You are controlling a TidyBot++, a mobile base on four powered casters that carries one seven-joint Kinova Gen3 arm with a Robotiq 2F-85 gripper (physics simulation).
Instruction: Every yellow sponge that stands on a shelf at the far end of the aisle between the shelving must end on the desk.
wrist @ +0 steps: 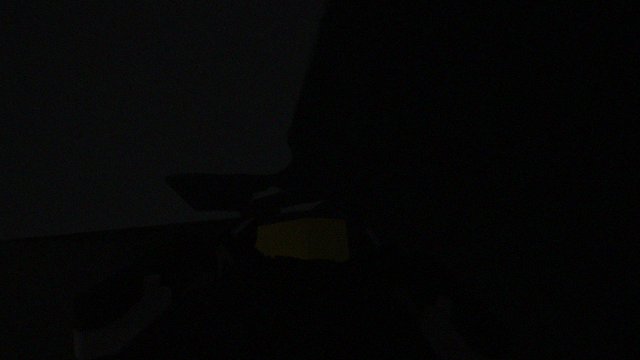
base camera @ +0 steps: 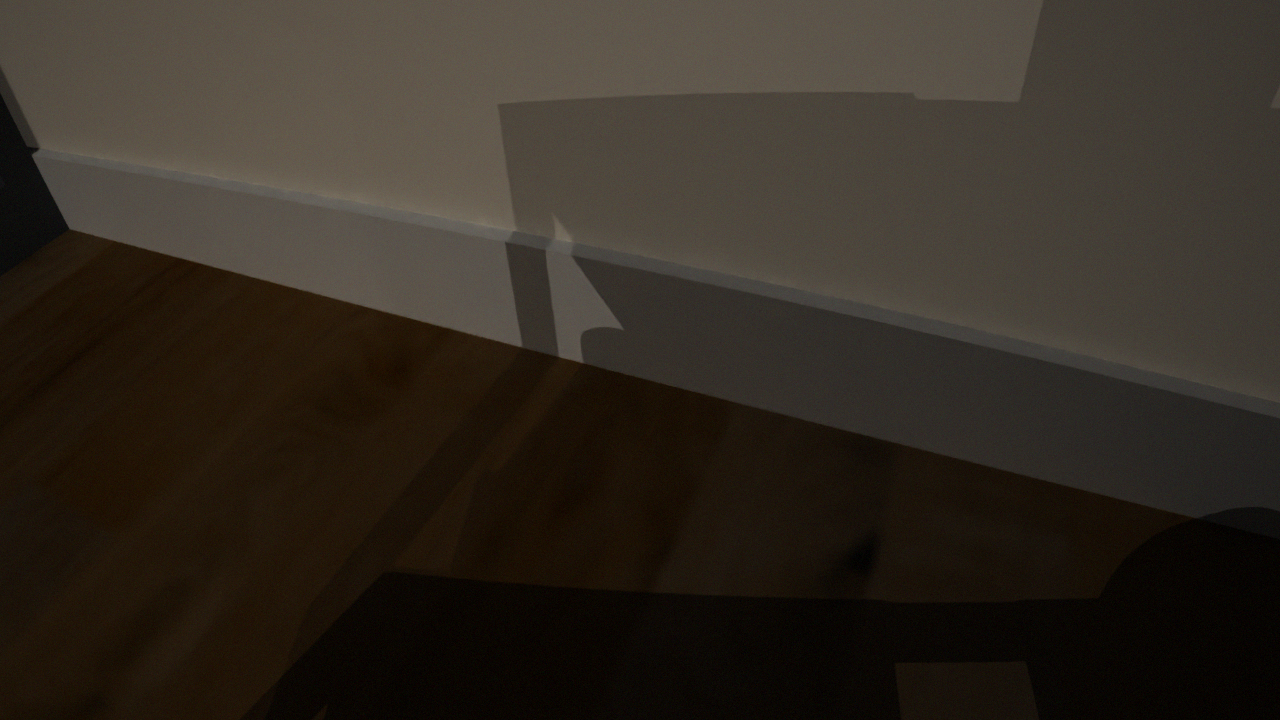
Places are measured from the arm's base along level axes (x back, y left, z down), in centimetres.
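Pixels of known places: gripper, fingertip midpoint: [wrist: 308, 234].
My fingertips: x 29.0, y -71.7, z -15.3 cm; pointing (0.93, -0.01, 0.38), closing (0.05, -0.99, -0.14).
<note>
Behind a point stands the place of what it marks.
The wrist view is very dark. A yellow sponge [wrist: 304, 240] @(x 30.6, y -71.2, z -15.7 cm) shows as a dim yellow block low in the middle of the wrist view. My gripper [wrist: 308, 234] @(x 29.0, y -71.7, z -15.3 cm) is open, with one faint fingertip to the left of the sponge and the other to its right. Nothing is gripped. The sponge's lower part and what it rests on are lost in the dark, and its exact distance from the fingertips is hard to tell. The desk cannot be made out in either view.
In the base camera view, a pale wall [base camera: 295, 98] @(x -56.6, y 27.6, z 22.9 cm) with a white baseboard [base camera: 268, 232] @(x -57.2, y 33.9, z 34.2 cm) runs across, above a dark wooden floor [base camera: 223, 402] @(x -43.5, y 33.0, z 39.6 cm). A dark object [base camera: 22, 205] @(x -64.2, y 67.5, z 34.7 cm) stands at the left edge. Large shadows fall on wall and floor.
</note>
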